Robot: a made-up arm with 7 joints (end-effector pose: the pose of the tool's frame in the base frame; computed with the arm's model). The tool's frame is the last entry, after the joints.
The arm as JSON. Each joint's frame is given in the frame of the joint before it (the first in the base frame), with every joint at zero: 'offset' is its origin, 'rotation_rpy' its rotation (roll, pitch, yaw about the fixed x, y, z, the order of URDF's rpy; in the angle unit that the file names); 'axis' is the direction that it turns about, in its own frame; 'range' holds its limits. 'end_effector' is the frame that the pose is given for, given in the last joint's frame.
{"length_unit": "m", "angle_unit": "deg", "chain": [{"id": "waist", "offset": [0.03, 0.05, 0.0], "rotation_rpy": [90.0, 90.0, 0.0], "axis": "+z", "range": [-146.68, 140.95]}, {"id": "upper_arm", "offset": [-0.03, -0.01, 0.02], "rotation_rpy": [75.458, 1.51, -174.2], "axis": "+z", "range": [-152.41, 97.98]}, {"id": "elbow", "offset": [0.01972, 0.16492, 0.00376], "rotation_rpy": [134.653, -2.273, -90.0], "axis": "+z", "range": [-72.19, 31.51]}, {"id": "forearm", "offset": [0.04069, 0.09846, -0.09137], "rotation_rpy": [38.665, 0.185, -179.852], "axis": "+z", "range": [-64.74, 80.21]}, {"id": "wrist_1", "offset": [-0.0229, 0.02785, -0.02], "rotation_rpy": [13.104, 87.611, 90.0], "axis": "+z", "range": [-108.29, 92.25]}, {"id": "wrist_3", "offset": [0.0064, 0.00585, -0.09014], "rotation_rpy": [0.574, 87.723, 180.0], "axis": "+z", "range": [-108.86, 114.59]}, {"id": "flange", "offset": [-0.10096, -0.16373, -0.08], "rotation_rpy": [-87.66, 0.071, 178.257], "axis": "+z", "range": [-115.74, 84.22]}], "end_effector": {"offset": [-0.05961, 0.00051, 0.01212], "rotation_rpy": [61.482, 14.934, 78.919]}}
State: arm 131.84 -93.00 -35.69 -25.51 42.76 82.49 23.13
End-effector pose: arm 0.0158 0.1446 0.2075 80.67 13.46 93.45
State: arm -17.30 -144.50 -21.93 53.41 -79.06 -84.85 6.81
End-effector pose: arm 0.0643 0.1456 0.0359 -35.28 -37.86 81.49
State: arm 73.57 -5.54 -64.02 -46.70 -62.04 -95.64 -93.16
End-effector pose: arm 0.0403 -0.0938 0.2074 159.65 3.34 57.73
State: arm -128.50 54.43 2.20 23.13 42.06 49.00 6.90
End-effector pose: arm -0.1386 -0.0294 -0.3039 -105.93 29.58 -15.52
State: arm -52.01 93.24 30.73 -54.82 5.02 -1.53 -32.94
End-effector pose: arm 0.0578 -0.0718 0.0418 73.62 -3.21 -122.92
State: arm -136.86 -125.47 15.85 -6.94 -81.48 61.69 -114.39
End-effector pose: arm -0.2094 0.2324 -0.3208 -63.88 -78.62 129.82
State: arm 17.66 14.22 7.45 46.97 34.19 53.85 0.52
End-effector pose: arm 0.3623 -0.1908 0.1455 134.75 -66.18 91.98
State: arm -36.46 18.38 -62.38 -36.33 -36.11 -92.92 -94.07
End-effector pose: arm 0.2032 -0.1877 -0.0774 -101.88 28.42 66.42
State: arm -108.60 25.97 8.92 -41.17 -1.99 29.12 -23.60
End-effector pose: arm 0.2014 0.0371 -0.1264 -22.61 -19.52 -36.00
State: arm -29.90 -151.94 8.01 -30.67 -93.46 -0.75 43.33
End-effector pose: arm 0.2035 0.2032 -0.1735 -94.98 -1.20 -3.58
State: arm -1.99 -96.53 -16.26 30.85 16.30 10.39 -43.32
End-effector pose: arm 0.2769 0.1015 -0.0894 -118.95 11.09 121.87
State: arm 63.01 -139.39 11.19 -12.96 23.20 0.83 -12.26
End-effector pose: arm 0.1067 -0.0500 0.0659 -159.62 26.82 36.55
